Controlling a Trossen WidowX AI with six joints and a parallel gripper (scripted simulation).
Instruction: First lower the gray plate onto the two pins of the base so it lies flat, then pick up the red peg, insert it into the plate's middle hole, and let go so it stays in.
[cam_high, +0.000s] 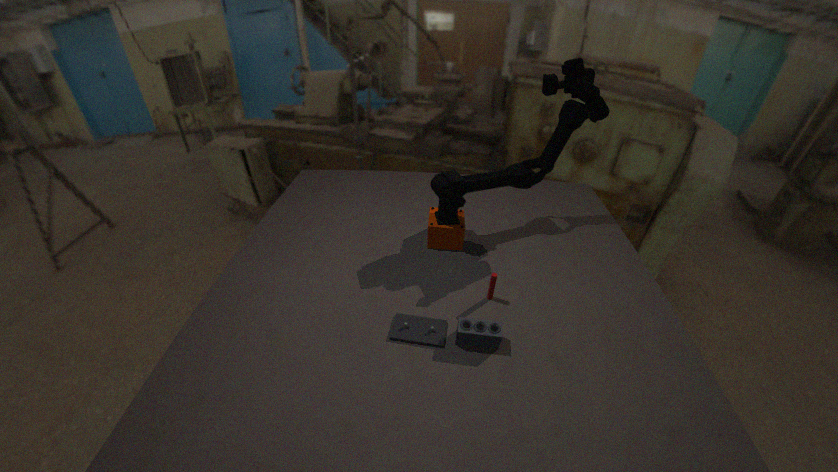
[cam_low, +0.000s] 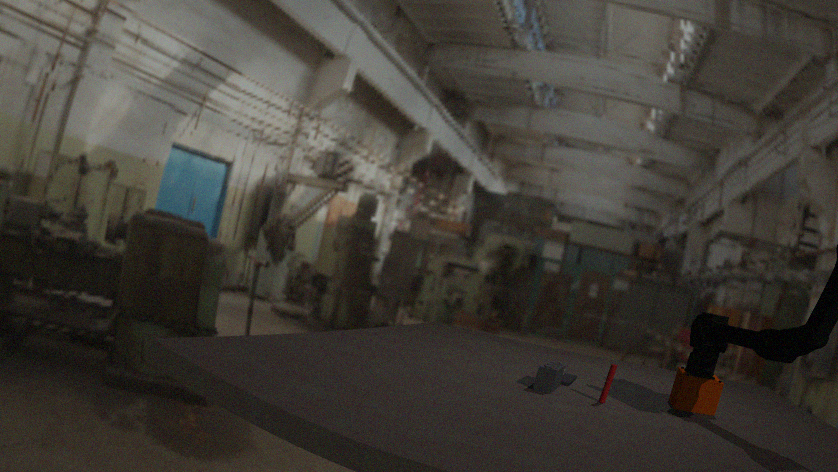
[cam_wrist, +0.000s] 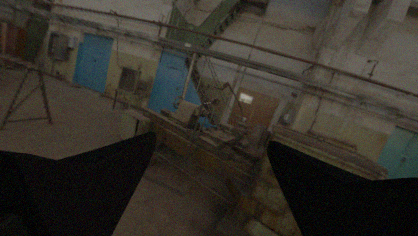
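My gripper tip is 65 cm short of the gray plate, 40 cm to the left of it and 42 cm above it. The rest, counted from my gripper tip: flat base: 61 cm ahead, 53 cm to the right, 45 cm below; then red peg: 53 cm ahead, 34 cm to the right, 42 cm below.
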